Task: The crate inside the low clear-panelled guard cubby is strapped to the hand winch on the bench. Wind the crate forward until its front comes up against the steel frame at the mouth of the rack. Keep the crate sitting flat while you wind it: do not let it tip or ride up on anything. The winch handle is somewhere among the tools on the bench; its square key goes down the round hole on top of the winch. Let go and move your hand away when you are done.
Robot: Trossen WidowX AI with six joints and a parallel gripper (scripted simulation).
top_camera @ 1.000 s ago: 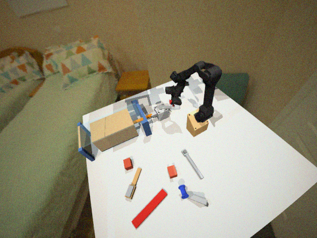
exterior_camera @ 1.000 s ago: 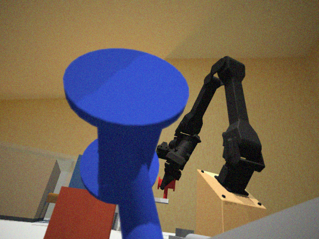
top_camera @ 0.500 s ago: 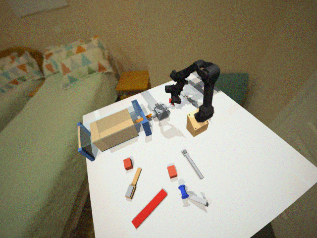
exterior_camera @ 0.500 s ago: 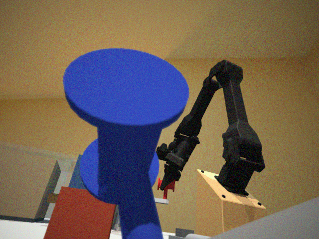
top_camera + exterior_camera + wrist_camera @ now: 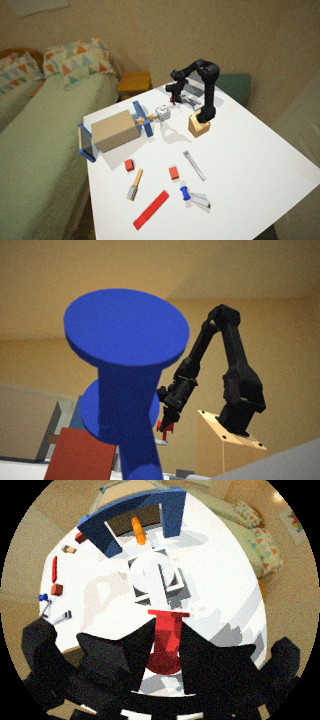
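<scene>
Right now the grey crank arm is 30 mm below my gripper tip and 20 mm ahead of it. Round my gripper tip: grey winch 100 mm below, 70 mm ahead, 10 mm to the right; winch drum 100 mm below, 90 mm ahead, 10 mm to the right; red grip 10 mm to the left, 10 mm behind.
</scene>
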